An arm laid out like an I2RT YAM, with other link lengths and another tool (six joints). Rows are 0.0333 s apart.
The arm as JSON. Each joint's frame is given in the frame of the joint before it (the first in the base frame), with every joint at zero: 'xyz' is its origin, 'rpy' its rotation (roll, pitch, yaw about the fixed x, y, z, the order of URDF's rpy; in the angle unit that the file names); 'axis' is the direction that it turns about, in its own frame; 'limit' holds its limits. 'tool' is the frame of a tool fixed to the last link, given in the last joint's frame.
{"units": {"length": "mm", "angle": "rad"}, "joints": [
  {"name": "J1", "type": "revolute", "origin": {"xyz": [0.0, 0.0, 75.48], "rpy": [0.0, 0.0, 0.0]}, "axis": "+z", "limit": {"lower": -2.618, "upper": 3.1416}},
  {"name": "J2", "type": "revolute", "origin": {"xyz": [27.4, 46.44, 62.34], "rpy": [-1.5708, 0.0, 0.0]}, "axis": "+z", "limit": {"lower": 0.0, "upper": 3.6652}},
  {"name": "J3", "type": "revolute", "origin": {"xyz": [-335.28, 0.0, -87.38], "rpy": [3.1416, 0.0, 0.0]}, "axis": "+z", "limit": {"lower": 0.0, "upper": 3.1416}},
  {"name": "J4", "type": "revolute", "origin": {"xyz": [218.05, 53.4, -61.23], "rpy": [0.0, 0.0, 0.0]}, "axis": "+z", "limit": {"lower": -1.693, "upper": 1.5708}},
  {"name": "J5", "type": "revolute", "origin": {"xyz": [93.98, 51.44, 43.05], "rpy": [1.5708, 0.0, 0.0]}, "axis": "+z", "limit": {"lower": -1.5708, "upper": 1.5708}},
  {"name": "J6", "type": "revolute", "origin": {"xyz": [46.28, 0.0, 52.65], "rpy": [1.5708, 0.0, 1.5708]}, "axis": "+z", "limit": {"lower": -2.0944, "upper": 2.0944}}
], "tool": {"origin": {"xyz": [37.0, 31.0, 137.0], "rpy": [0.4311, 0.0, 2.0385]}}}
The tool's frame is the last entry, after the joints.
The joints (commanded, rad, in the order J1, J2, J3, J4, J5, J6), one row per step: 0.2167 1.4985 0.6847 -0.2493 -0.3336 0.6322; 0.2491 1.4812 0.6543 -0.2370 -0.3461 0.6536; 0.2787 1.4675 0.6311 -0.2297 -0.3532 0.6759; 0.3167 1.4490 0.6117 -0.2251 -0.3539 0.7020; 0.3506 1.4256 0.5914 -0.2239 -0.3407 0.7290; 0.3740 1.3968 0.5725 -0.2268 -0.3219 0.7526; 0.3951 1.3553 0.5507 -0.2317 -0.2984 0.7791; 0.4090 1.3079 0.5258 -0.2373 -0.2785 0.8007; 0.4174 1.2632 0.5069 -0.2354 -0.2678 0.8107; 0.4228 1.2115 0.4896 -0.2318 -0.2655 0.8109; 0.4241 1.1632 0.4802 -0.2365 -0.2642 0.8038; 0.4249 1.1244 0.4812 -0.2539 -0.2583 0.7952; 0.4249 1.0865 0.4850 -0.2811 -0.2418 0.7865; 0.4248 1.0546 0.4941 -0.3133 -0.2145 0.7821
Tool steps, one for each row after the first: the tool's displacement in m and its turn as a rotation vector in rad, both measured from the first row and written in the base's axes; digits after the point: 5 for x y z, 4 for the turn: -0.01174 0.00969 -0.00227 0.0183 0.0125 0.0208; -0.02192 0.01752 -0.00414 0.0316 0.0263 0.0355; -0.03191 0.02627 -0.00438 0.0419 0.0351 0.0524; -0.04141 0.03105 -0.00482 0.0412 0.0402 0.0576; -0.04927 0.03197 -0.00450 0.0360 0.0389 0.0522; -0.05727 0.03114 -0.00287 0.0315 0.0298 0.0398; -0.06541 0.02851 -0.00130 0.0298 0.0172 0.0259; -0.06965 0.02720 0.00203 0.0361 -0.0074 0.0208; -0.07287 0.02666 0.00731 0.0495 -0.0429 0.0253; -0.07510 0.02536 0.01311 0.0594 -0.0778 0.0320; -0.07681 0.02319 0.01847 0.0604 -0.1042 0.0365; -0.07891 0.01856 0.02280 0.0501 -0.1267 0.0339; -0.07997 0.01246 0.02674 0.0313 -0.1455 0.0212
